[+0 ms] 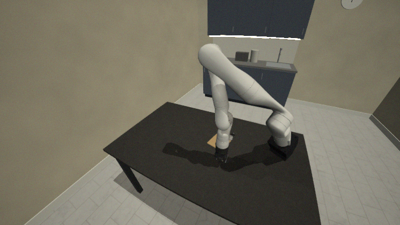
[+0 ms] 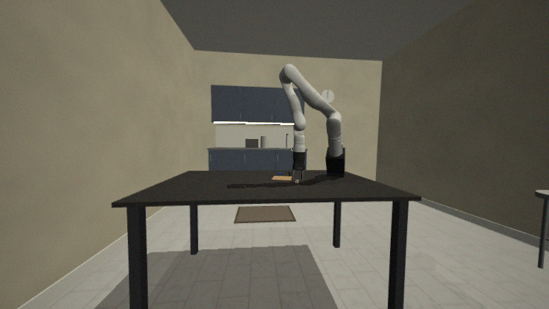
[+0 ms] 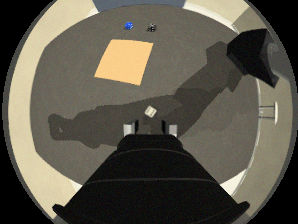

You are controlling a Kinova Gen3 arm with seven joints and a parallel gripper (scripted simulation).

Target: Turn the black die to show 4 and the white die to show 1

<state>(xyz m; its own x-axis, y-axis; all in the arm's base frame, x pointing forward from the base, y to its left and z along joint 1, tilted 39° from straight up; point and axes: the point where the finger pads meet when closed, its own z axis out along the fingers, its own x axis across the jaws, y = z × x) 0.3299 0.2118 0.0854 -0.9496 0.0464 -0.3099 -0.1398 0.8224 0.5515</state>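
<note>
Right now my hand is 4 cm above the white die and 3 cm to the left of it. Also, from my hand: tan mat: 17 cm to the right, 10 cm ahead, 5 cm below; then black die: 30 cm to the right, 4 cm below, 4 cm ahead; then blue die: 31 cm to the right, 12 cm ahead, 4 cm below.
</note>
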